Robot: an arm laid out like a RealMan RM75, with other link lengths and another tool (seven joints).
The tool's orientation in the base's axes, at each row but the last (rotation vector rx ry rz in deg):
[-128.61 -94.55 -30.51]
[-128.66 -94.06 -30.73]
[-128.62 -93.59 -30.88]
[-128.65 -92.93 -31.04]
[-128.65 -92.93 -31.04]
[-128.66 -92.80 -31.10]
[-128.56 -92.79 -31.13]
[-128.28 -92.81 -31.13]
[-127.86 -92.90 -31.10]
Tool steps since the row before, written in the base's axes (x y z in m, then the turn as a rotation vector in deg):
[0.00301 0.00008 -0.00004 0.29 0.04 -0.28]
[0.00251 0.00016 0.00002 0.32 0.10 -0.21]
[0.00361 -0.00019 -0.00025 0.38 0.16 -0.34]
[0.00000 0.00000 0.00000 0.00 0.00 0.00]
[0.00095 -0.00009 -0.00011 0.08 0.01 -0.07]
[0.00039 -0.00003 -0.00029 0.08 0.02 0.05]
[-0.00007 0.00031 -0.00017 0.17 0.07 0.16]
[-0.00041 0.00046 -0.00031 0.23 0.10 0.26]
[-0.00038 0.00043 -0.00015 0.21 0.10 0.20]
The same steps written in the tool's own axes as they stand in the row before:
[0.00086 0.00286 0.00042 -0.02 0.27 0.30]
[0.00083 0.00235 0.00035 0.07 0.28 0.27]
[0.00073 0.00351 0.00056 0.08 0.32 0.42]
[0.00000 0.00000 0.00000 0.00 0.00 0.00]
[0.00014 0.00094 0.00017 0.00 0.08 0.08]
[-0.00005 0.00039 0.00029 0.06 0.07 -0.03]
[0.00016 -0.00016 0.00029 0.18 0.13 -0.09]
[0.00012 -0.00052 0.00044 0.27 0.18 -0.15]
[0.00018 -0.00048 0.00029 0.24 0.16 -0.10]

